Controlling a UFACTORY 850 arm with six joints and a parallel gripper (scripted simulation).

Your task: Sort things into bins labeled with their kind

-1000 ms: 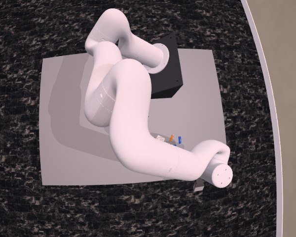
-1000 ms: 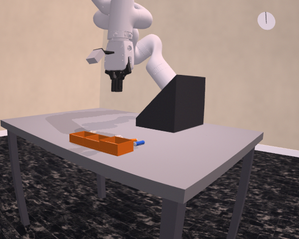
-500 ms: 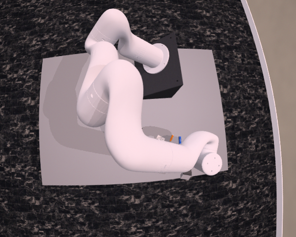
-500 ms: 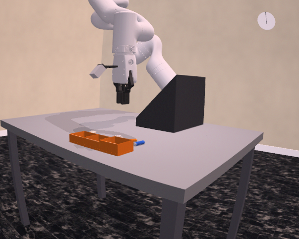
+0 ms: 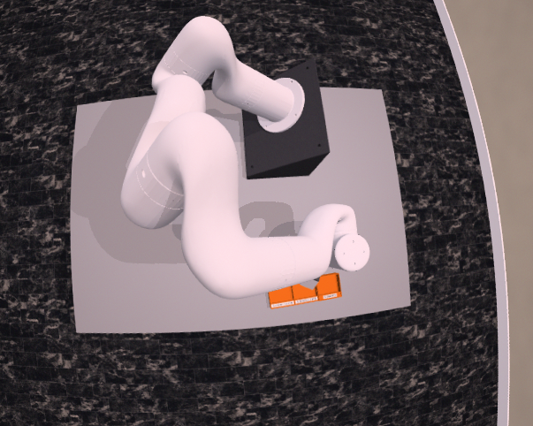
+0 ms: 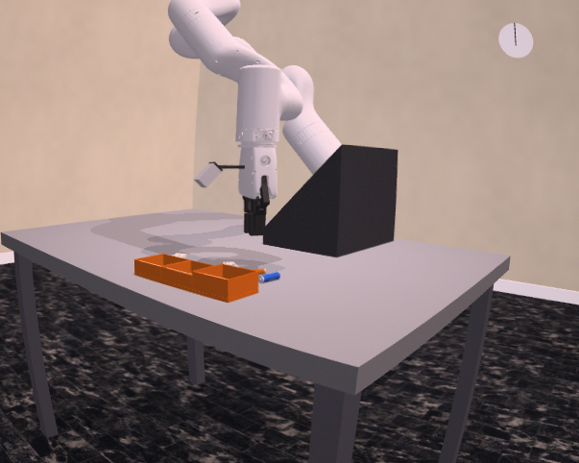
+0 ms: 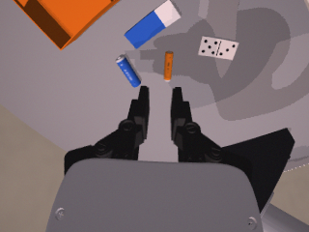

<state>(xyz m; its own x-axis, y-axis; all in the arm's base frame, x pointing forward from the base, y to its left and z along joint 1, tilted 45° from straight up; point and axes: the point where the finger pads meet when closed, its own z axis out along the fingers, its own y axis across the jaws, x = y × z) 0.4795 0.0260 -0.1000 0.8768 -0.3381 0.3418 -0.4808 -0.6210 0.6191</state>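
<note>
My hand is 1 cm past the orange battery, 1 cm to the left of it and 10 cm above it. From my hand the other things lie so: blue-and-white block: 5 cm ahead, 2 cm to the right, 10 cm below; then blue battery: 1 cm ahead, 5 cm to the left, 10 cm below; then white domino: 1 cm behind, 8 cm to the right, 10 cm below.
</note>
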